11 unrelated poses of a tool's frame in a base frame.
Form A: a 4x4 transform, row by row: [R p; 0 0 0 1], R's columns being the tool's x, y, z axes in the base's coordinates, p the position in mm. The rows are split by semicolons.
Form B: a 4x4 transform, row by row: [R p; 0 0 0 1], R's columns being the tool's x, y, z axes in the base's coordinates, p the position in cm. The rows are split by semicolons. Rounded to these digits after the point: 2 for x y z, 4 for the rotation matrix.
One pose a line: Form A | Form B
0.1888, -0.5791, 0.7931, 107.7; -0.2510, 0.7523, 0.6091, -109.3; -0.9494, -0.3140, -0.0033, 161.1; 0, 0, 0, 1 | 0.1888, -0.5791, 0.7931, 10.77; -0.2510, 0.7523, 0.6091, -10.93; -0.9494, -0.3140, -0.0033, 16.11; 0, 0, 0, 1
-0.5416, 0.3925, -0.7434, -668.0; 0.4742, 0.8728, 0.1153, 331.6; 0.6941, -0.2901, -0.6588, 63.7; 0, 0, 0, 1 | -0.5416, 0.3925, -0.7434, -66.80; 0.4742, 0.8728, 0.1153, 33.16; 0.6941, -0.2901, -0.6588, 6.37; 0, 0, 0, 1
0.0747, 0.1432, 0.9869, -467.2; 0.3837, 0.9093, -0.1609, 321.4; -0.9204, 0.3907, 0.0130, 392.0; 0, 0, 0, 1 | 0.0747, 0.1432, 0.9869, -46.72; 0.3837, 0.9093, -0.1609, 32.14; -0.9204, 0.3907, 0.0130, 39.20; 0, 0, 0, 1
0.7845, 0.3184, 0.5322, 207.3; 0.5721, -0.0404, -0.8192, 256.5; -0.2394, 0.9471, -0.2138, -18.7; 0, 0, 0, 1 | 0.7845, 0.3184, 0.5322, 20.73; 0.5721, -0.0404, -0.8192, 25.65; -0.2394, 0.9471, -0.2138, -1.87; 0, 0, 0, 1
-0.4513, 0.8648, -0.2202, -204.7; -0.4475, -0.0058, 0.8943, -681.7; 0.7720, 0.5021, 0.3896, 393.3; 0, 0, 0, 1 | -0.4513, 0.8648, -0.2202, -20.47; -0.4475, -0.0058, 0.8943, -68.17; 0.7720, 0.5021, 0.3896, 39.33; 0, 0, 0, 1
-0.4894, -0.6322, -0.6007, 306.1; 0.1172, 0.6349, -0.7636, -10.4; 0.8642, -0.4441, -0.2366, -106.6; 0, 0, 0, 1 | -0.4894, -0.6322, -0.6007, 30.61; 0.1172, 0.6349, -0.7636, -1.04; 0.8642, -0.4441, -0.2366, -10.66; 0, 0, 0, 1
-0.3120, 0.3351, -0.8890, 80.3; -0.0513, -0.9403, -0.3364, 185.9; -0.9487, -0.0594, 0.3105, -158.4; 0, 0, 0, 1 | -0.3120, 0.3351, -0.8890, 8.03; -0.0513, -0.9403, -0.3364, 18.59; -0.9487, -0.0594, 0.3105, -15.84; 0, 0, 0, 1
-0.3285, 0.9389, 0.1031, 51.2; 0.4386, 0.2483, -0.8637, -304.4; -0.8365, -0.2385, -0.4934, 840.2; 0, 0, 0, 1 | -0.3285, 0.9389, 0.1031, 5.12; 0.4386, 0.2483, -0.8637, -30.44; -0.8365, -0.2385, -0.4934, 84.02; 0, 0, 0, 1
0.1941, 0.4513, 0.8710, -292.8; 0.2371, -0.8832, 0.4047, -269.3; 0.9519, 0.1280, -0.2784, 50.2; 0, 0, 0, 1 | 0.1941, 0.4513, 0.8710, -29.28; 0.2371, -0.8832, 0.4047, -26.93; 0.9519, 0.1280, -0.2784, 5.02; 0, 0, 0, 1
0.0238, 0.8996, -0.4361, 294.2; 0.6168, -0.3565, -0.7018, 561.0; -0.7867, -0.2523, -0.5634, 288.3; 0, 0, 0, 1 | 0.0238, 0.8996, -0.4361, 29.42; 0.6168, -0.3565, -0.7018, 56.10; -0.7867, -0.2523, -0.5634, 28.83; 0, 0, 0, 1
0.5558, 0.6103, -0.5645, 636.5; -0.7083, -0.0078, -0.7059, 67.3; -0.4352, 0.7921, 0.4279, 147.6; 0, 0, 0, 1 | 0.5558, 0.6103, -0.5645, 63.65; -0.7083, -0.0078, -0.7059, 6.73; -0.4352, 0.7921, 0.4279, 14.76; 0, 0, 0, 1
